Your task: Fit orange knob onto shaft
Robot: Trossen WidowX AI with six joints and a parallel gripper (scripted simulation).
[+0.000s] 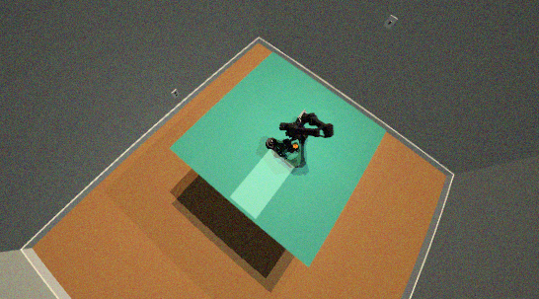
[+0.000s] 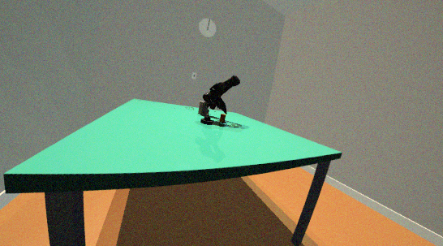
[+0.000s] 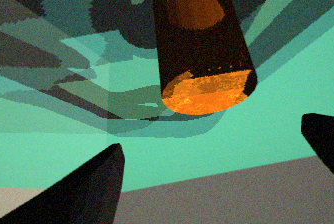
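The orange knob is 3 cm below my gripper tip, 2 cm to the right of it and 1 cm behind it. Round my gripper tip: round pedestal (19 cm to the right, 5 cm ahead, 4 cm below).
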